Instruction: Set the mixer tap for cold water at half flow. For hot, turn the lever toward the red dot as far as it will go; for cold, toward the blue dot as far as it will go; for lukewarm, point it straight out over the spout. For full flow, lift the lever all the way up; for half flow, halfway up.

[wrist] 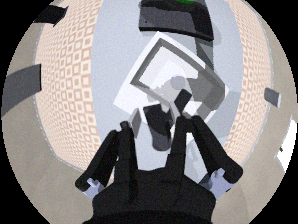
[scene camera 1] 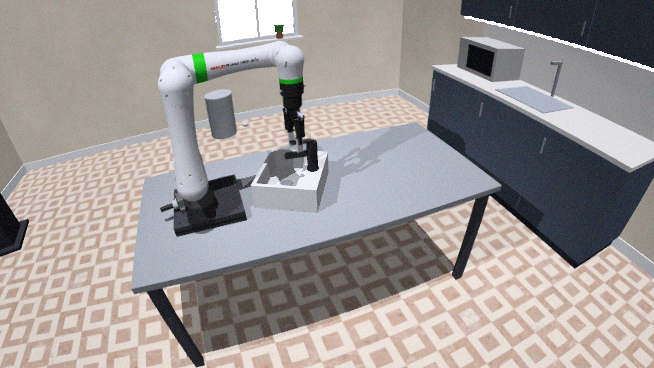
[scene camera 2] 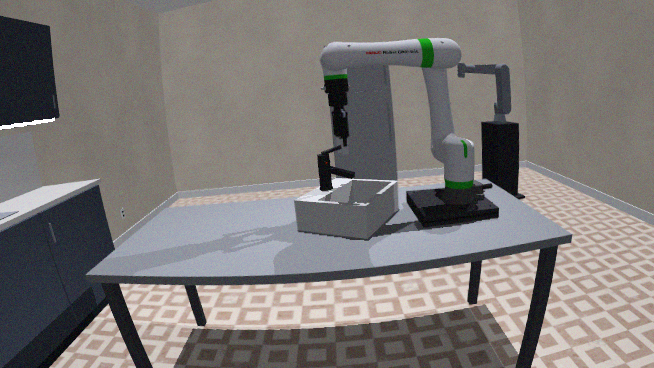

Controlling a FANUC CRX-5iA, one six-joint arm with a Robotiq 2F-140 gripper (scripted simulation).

I see my gripper (scene camera 1: 295,148), a black mixer tap (wrist: 184,96) and a white basin (wrist: 171,67).
My gripper is seen too in the wrist view (wrist: 155,110) and in scene camera 2 (scene camera 2: 342,153).
